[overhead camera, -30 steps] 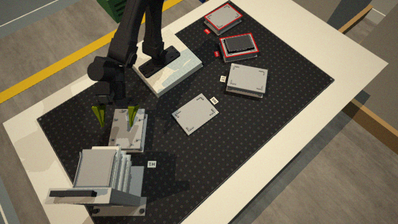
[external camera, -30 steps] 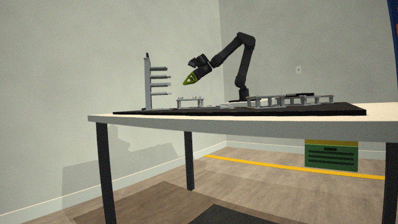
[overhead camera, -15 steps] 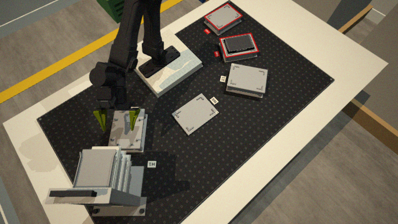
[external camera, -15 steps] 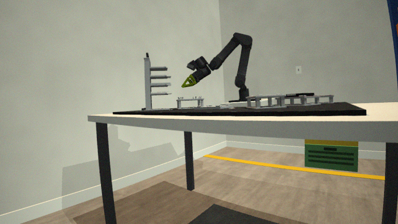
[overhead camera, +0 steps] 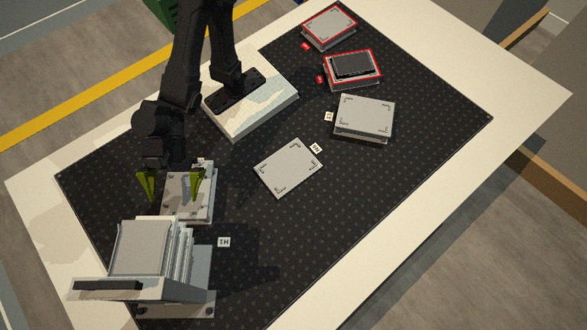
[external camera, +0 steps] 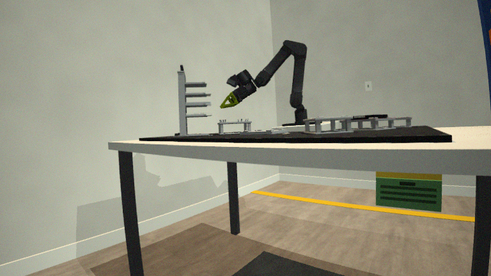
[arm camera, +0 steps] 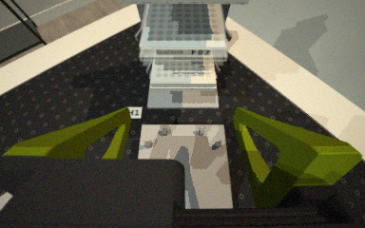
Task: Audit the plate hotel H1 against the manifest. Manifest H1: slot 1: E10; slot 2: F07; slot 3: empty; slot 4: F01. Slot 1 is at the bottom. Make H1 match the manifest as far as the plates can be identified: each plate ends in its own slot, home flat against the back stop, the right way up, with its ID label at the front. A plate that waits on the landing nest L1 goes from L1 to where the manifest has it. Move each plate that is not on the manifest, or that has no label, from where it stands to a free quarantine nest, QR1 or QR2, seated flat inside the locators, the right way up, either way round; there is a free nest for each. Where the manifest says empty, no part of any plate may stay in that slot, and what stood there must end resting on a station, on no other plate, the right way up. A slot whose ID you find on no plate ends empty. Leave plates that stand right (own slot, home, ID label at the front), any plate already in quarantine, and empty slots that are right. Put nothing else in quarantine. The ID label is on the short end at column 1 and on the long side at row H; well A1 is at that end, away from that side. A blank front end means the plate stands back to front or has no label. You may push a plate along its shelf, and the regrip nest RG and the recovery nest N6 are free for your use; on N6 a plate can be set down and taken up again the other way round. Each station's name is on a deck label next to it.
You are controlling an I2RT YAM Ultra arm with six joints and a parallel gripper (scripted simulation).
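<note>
Right now my hand is 90 mm above the regrip nest, 40 mm to the right of it and 40 mm past it. The rest, counted from my hand: H1 deck label: 150 mm below, 120 mm ahead, 30 mm to the left; white well plate: 90 mm ahead, 80 mm to the right, 40 mm below; plate hotel H1: 150 mm ahead, 130 mm to the right, 10 mm above.
</note>
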